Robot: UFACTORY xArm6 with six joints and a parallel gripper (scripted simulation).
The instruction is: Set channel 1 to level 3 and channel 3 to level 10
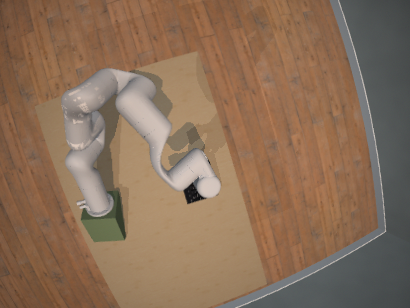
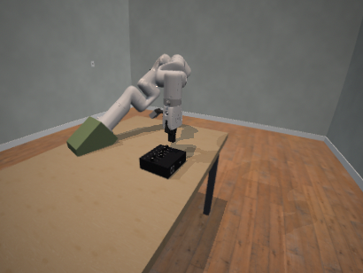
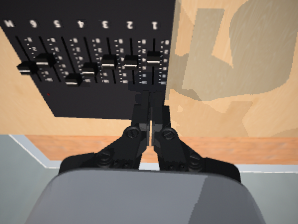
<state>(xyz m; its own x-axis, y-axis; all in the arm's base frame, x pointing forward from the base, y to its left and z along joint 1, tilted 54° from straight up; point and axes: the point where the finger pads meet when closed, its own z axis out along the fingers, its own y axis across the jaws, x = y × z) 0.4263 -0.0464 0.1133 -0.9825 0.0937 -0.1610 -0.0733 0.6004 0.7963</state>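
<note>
The channel 1 cap lies 30 mm behind my hand and 50 mm below it. Also, from my hand: channel 2 fader cap 20 mm behind, 20 mm to the right, 50 mm below; then channel 3 cap 20 mm behind, 50 mm to the right, 50 mm below.
</note>
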